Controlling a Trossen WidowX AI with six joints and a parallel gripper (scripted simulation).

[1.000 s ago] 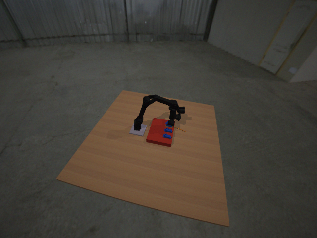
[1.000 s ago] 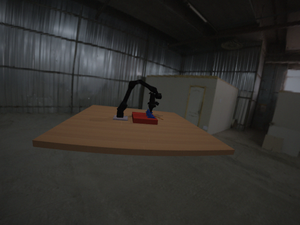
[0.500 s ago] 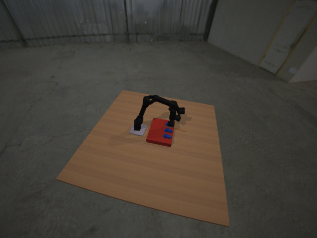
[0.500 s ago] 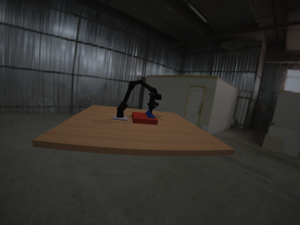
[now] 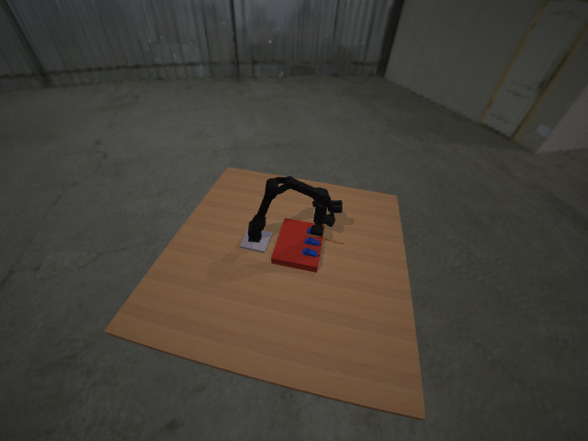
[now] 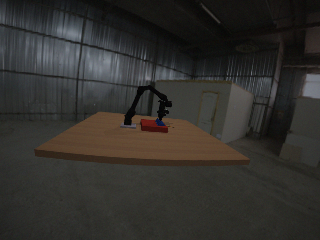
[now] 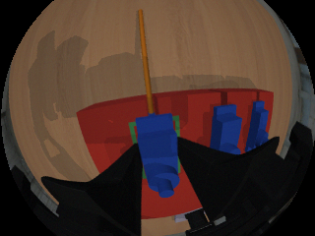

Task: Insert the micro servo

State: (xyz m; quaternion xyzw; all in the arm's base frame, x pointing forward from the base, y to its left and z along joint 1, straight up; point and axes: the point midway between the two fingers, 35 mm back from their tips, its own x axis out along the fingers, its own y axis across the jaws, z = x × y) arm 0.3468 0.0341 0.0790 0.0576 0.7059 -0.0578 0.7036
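The red deck lies 130 mm behind my gripper tip, 50 mm to the right of it and 40 mm below it.
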